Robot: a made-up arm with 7 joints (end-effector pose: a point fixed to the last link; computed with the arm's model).
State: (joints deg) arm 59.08 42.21 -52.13 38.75 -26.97 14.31 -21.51
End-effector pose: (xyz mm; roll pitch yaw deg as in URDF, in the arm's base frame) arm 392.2 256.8 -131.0 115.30 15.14 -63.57
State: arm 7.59 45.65 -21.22 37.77 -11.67 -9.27 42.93
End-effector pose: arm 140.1 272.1 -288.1 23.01 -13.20 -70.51
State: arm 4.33 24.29 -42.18 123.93 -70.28 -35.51 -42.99
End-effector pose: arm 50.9 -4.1 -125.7 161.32 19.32 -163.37
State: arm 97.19 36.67 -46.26 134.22 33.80 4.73 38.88
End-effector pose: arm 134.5 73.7 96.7 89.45 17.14 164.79
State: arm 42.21 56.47 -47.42 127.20 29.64 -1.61 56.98
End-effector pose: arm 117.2 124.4 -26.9 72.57 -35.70 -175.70
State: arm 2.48 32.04 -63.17 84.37 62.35 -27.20 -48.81
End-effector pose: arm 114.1 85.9 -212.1 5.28 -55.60 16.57
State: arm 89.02 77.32 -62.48 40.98 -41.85 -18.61 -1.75
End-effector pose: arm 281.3 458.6 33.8 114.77 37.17 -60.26
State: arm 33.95 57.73 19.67 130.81 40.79 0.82 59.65
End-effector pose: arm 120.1 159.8 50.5 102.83 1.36 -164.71
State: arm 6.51 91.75 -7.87 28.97 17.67 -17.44 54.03
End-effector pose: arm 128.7 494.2 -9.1 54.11 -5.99 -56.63
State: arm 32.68 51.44 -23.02 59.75 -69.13 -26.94 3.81
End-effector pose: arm 282.6 289.3 -189.6 72.99 39.69 -119.21
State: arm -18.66 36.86 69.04 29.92 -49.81 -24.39 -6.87
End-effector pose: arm 35.8 386.1 -276.7 85.57 -3.38 -25.61
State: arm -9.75 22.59 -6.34 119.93 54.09 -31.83 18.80
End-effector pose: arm 86.2 102.8 -51.8 -158.78 -36.49 145.31
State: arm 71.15 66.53 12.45 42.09 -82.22 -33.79 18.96
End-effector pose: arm 299.7 453.3 82.4 113.50 29.56 -53.11
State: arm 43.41 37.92 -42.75 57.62 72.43 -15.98 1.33
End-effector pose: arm 341.5 198.6 -79.1 -130.83 -80.16 138.00
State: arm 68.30 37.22 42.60 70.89 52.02 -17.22 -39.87
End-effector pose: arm 216.3 363.2 155.3 -81.52 0.55 -179.45
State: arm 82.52 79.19 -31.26 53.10 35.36 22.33 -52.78
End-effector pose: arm 238.9 440.1 188.4 170.84 -68.34 -56.35
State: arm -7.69 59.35 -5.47 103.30 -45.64 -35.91 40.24
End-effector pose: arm 111.2 220.9 -172.9 46.71 14.78 -151.90
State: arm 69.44 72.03 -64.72 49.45 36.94 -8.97 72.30
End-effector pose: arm 271.7 356.8 2.4 47.31 -37.82 -93.34
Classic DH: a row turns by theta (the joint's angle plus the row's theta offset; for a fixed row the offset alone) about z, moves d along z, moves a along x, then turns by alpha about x. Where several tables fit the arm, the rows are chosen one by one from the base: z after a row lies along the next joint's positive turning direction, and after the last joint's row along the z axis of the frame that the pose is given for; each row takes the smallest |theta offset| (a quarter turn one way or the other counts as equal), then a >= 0, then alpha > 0; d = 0 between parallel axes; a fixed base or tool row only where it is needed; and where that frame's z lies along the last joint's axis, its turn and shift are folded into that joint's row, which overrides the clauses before.
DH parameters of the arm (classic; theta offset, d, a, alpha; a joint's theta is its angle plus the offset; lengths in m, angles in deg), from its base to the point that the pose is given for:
base (fixed): 0 0.0813 0.0141 90
joint 1: -90 -0.1117 0.0085 -90
joint 2: -90 -0.0018 0.0163 90
joint 3: -90 -0.2569 0.0275 -90
joint 4: 0 0.0434 -0.0045 90
joint 5: 0 -0.1873 -0.0276 90
joint 6: -90 -0.0162 0.0011 -90
joint 7: 79.49 -0.0236 0.0262 -87.62
tool (fixed): 77.44 -0.0192 0 0

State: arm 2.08 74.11 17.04 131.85 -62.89 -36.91 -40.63
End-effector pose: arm 152.8 192.0 -39.8 137.48 75.58 -146.69
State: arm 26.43 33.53 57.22 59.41 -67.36 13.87 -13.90
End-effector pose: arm 289.9 374.2 -101.5 117.36 -18.12 -11.74
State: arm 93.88 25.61 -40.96 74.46 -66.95 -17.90 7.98
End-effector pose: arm 398.1 63.3 154.5 161.29 54.61 -83.61
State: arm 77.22 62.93 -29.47 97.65 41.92 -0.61 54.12
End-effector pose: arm 224.7 194.5 138.4 103.98 -12.50 -155.34
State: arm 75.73 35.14 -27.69 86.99 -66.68 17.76 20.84
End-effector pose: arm 383.8 119.7 100.6 144.97 19.39 -69.22
